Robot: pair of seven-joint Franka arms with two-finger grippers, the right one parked.
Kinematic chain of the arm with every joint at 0, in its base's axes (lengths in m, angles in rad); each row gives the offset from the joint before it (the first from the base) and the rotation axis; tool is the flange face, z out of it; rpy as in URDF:
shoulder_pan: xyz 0 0 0.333 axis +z
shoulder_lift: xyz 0 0 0 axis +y
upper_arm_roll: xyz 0 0 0.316 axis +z
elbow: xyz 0.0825 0 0 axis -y
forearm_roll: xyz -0.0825 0 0.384 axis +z
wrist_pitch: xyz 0 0 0 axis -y
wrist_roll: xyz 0.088 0 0 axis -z
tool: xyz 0 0 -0.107 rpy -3.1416 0 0
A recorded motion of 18 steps. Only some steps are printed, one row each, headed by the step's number.
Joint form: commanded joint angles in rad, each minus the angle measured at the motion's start. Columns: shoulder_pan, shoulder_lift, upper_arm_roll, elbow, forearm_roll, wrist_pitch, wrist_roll.
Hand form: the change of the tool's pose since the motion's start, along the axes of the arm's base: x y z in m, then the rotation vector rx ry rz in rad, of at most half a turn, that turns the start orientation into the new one. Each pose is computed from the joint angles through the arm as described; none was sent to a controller.
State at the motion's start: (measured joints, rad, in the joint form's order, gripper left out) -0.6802 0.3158 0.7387 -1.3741 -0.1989 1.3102 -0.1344
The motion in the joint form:
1: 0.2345 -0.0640 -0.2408 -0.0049 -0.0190 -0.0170 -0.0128
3: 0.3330 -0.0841 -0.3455 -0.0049 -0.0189 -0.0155 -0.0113
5: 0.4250 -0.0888 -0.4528 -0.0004 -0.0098 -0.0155 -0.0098
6: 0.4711 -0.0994 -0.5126 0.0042 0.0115 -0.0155 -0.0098
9: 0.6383 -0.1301 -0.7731 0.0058 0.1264 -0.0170 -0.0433
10: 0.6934 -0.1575 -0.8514 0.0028 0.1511 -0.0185 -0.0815
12: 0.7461 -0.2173 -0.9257 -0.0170 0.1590 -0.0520 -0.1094
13: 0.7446 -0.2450 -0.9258 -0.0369 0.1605 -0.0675 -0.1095
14: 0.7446 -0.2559 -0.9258 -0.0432 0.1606 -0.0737 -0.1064
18: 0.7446 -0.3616 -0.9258 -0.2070 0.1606 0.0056 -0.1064
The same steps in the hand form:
1: -0.0062 0.0201 0.0115 -0.1069 0.0039 0.0161
3: -0.0082 0.0254 0.0177 -0.1381 -0.0061 0.0110
5: -0.0077 0.0249 0.0186 -0.1540 -0.0067 -0.0035
6: -0.0096 0.0240 0.0249 -0.1479 -0.0172 -0.0172
9: -0.0188 0.0011 0.0400 -0.0794 -0.0366 -0.0752
10: -0.0272 -0.0048 0.0547 -0.0575 -0.0594 -0.0611
12: -0.0500 -0.0132 0.0778 -0.0440 -0.0662 -0.0575
13: -0.0605 -0.0144 0.0830 -0.0367 -0.0586 -0.0601
14: -0.0646 -0.0145 0.0856 -0.0352 -0.0571 -0.0635
18: -0.0890 -0.0174 0.0729 -0.0175 -0.0781 -0.0615

